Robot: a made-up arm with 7 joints. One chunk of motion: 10 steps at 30 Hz.
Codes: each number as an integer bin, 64 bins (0 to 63) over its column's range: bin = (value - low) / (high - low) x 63, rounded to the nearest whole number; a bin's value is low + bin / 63 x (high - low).
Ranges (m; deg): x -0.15..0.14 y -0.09..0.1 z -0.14..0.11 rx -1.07..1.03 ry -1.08..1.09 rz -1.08..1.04
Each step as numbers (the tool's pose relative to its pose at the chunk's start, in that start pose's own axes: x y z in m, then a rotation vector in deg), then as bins.
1 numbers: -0.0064 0.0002 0.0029 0.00 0.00 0.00
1 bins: 31 30 36 32 31 32
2 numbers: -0.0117 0.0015 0.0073 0.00 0.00 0.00
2 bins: 30 30 37 32 31 32
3 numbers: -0.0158 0.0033 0.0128 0.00 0.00 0.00
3 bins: 29 31 39 32 31 32
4 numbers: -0.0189 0.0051 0.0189 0.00 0.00 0.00
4 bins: 28 32 40 32 31 32
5 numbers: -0.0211 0.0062 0.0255 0.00 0.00 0.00
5 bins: 28 32 42 32 31 32
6 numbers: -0.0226 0.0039 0.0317 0.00 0.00 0.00
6 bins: 28 31 43 32 31 32
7 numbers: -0.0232 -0.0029 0.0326 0.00 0.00 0.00
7 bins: 28 29 43 32 31 32
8 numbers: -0.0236 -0.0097 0.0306 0.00 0.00 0.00
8 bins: 27 27 43 32 31 32
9 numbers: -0.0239 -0.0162 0.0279 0.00 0.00 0.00
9 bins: 27 24 42 32 31 32
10 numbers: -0.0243 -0.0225 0.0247 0.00 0.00 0.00
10 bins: 27 22 42 32 31 32
